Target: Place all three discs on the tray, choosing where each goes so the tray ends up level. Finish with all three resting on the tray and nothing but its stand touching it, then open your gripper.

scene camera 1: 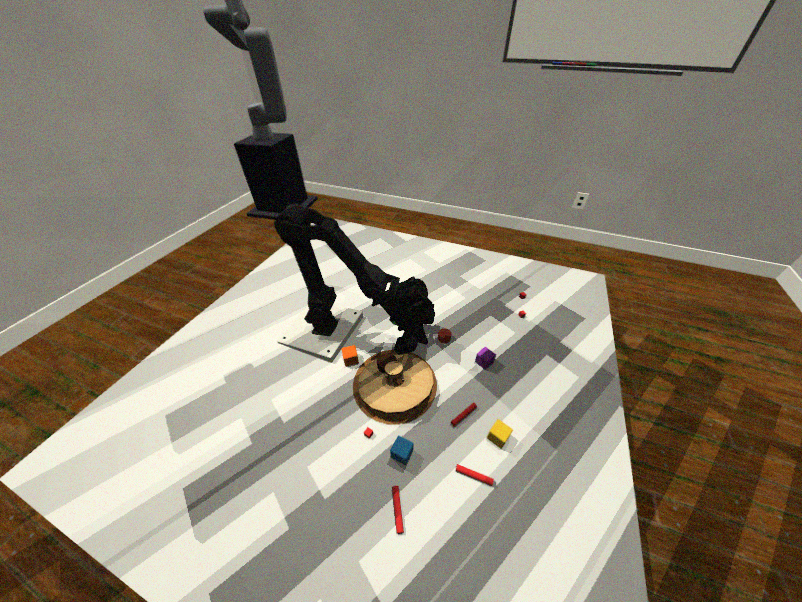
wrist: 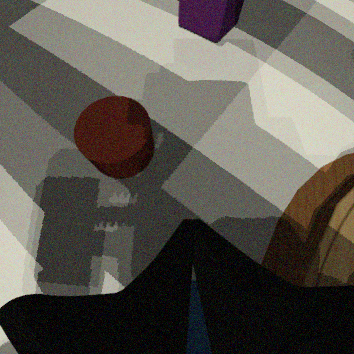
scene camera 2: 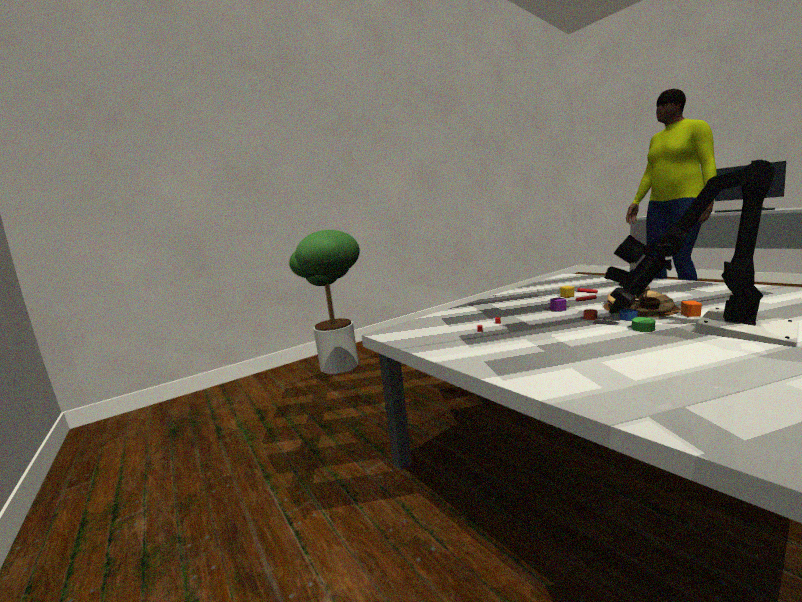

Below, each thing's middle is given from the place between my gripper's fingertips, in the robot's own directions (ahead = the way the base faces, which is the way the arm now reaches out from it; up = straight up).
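There's a wooden stand [scene camera 1: 392,419] that's 150 mm to the right of my hand, 60 mm behind it and 30 mm above it. The purple cube [wrist: 213,27] is 170 mm ahead of my hand, 20 mm to the right of it and 10 mm above it. A round wooden tray [scene camera 1: 417,378] sits 150 mm to the right of my hand, 60 mm behind it and 30 mm above it, while the red disc [wrist: 114,133] is 40 mm to the left of my hand and 50 mm ahead of it.
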